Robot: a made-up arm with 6 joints. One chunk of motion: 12 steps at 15 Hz.
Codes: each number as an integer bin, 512 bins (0 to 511) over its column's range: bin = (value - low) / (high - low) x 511, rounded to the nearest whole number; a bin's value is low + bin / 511 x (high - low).
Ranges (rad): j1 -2.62..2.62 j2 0..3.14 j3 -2.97..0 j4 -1.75..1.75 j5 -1.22..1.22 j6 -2.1..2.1
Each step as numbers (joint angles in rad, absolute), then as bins.
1 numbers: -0.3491 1.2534 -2.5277 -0.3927 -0.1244 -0.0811
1 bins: 221 204 76 198 229 246
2 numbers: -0.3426 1.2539 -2.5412 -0.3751 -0.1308 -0.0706
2 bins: 222 204 74 201 228 247
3 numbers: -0.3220 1.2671 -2.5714 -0.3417 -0.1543 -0.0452
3 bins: 224 206 69 206 223 250
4 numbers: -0.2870 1.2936 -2.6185 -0.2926 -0.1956 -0.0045
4 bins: 228 211 60 213 215 255
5 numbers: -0.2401 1.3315 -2.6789 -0.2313 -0.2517 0.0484
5 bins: 232 217 50 222 203 261
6 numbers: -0.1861 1.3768 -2.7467 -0.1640 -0.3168 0.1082
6 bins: 237 224 38 232 189 269
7 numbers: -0.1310 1.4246 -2.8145 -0.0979 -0.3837 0.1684
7 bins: 243 232 27 241 175 276
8 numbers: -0.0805 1.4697 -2.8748 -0.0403 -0.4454 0.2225
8 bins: 248 239 16 250 162 283
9 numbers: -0.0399 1.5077 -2.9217 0.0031 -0.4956 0.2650
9 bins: 252 245 8 256 152 288
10 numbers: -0.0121 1.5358 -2.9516 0.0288 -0.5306 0.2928
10 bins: 254 250 3 260 144 291
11 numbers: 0.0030 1.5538 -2.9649 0.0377 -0.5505 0.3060
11 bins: 256 253 1 261 140 293
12 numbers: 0.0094 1.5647 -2.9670 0.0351 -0.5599 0.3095
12 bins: 256 255 1 261 138 293
